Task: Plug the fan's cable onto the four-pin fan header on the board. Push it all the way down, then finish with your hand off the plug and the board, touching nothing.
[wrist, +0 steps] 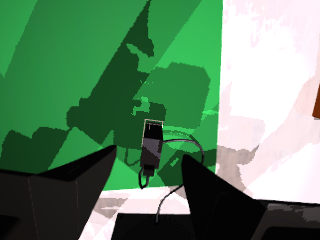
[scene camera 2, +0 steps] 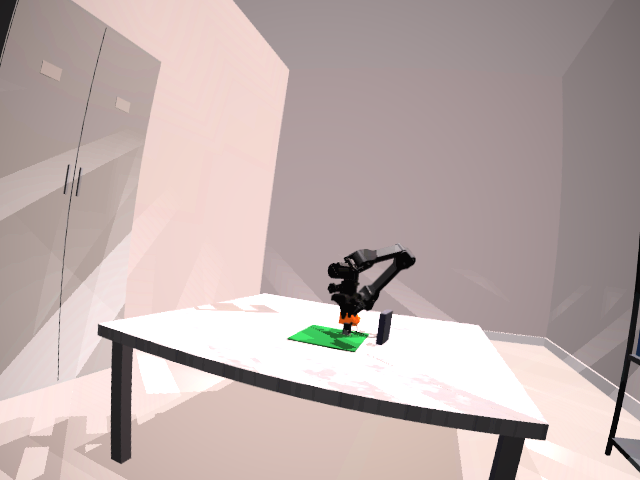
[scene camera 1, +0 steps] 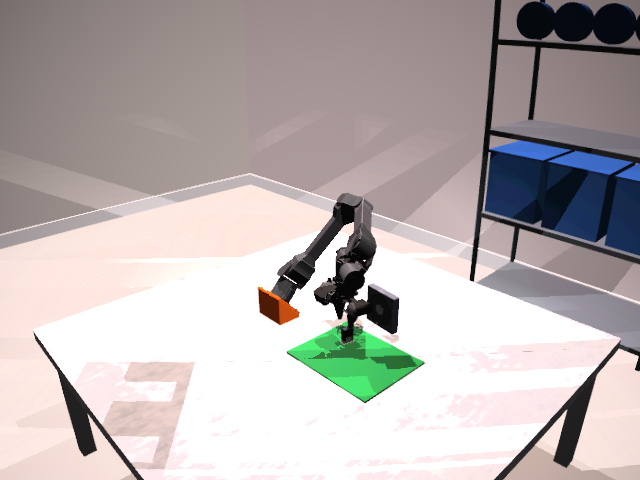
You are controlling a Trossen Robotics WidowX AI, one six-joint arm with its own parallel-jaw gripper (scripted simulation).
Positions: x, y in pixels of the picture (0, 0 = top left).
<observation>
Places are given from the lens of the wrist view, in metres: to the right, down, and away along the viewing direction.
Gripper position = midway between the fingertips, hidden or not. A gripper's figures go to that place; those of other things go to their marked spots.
my gripper (wrist: 150, 155): -0.01, 0.03, 0.11
green board (wrist: 82, 82): -0.09, -0.04, 0.16
black fan plug (wrist: 152, 145): -0.01, 0.02, 0.13
The marked spots on the black fan plug and the green board are 0.10 m apart.
</observation>
